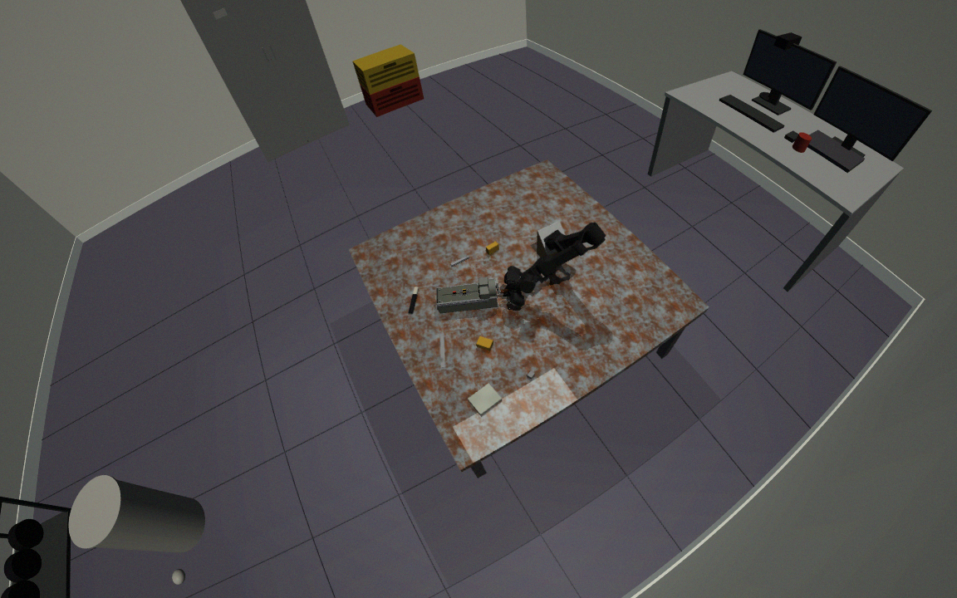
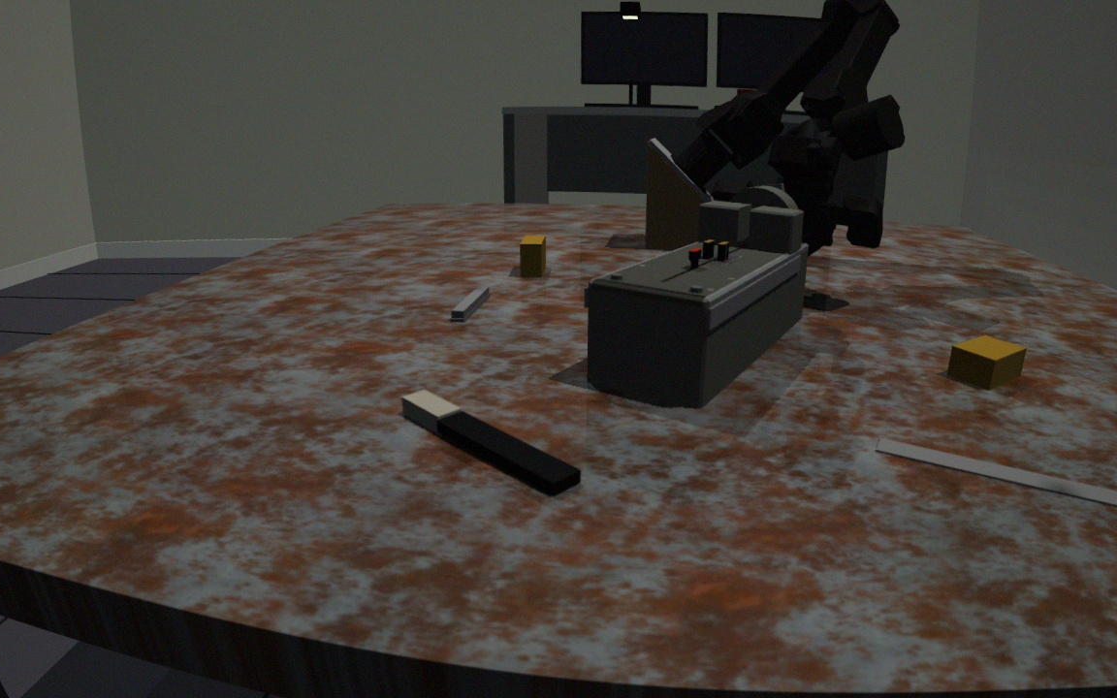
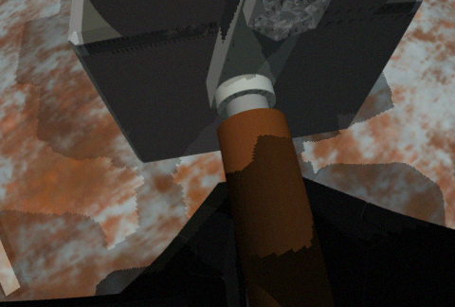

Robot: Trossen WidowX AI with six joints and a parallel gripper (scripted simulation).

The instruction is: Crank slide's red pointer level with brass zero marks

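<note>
The brown crank handle lies 3 cm above my gripper tip, 1 cm to the left of it and 1 cm behind it. The rest, counted from my gripper tip: red pointer: 18 cm ahead, 11 cm to the right, 5 cm above; small grey bar: 31 cm to the right, 3 cm below, 3 cm ahead; grey strip: 36 cm ahead, 6 cm to the left, 3 cm below.
</note>
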